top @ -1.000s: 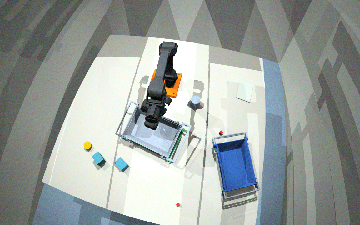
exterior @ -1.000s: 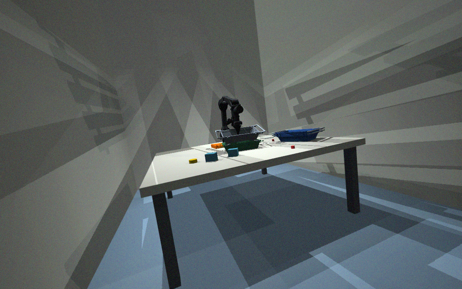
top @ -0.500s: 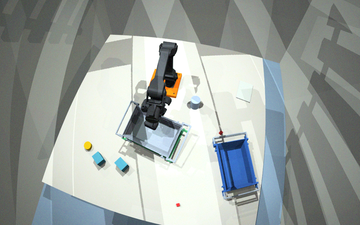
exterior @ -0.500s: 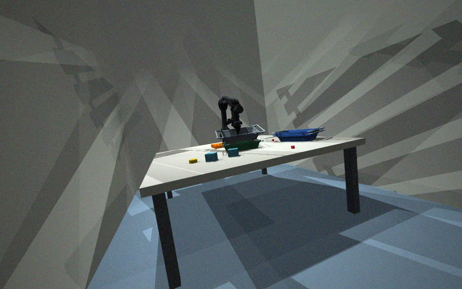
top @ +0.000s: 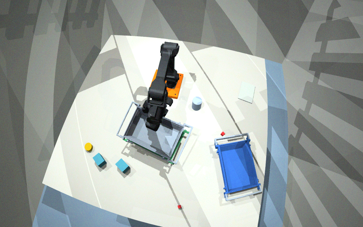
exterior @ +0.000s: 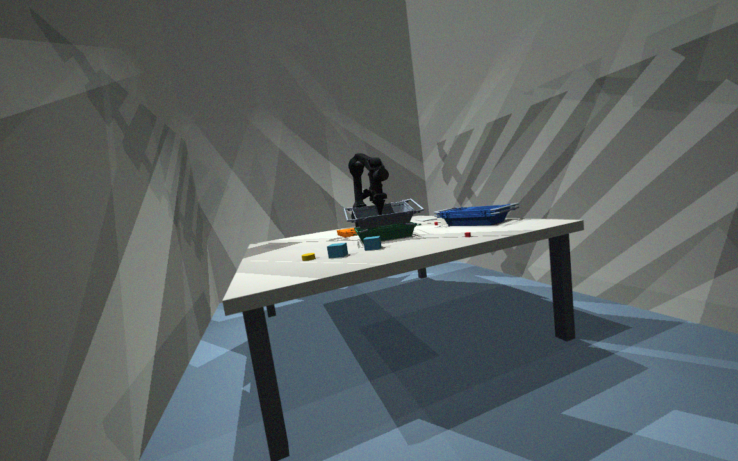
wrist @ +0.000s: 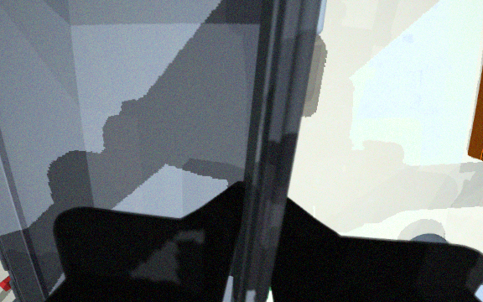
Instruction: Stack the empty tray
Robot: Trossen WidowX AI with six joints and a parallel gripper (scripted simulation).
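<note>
My gripper tip is 8 cm short of the grey tray, 1 cm to the left of it and 1 cm below it. From my gripper tip the other things lie so: white sheet 43 cm to the left, 43 cm behind, 11 cm below; pale cylinder 21 cm behind, 14 cm to the left, 8 cm below; yellow disc 38 cm to the right, 26 cm ahead, 10 cm below.
</note>
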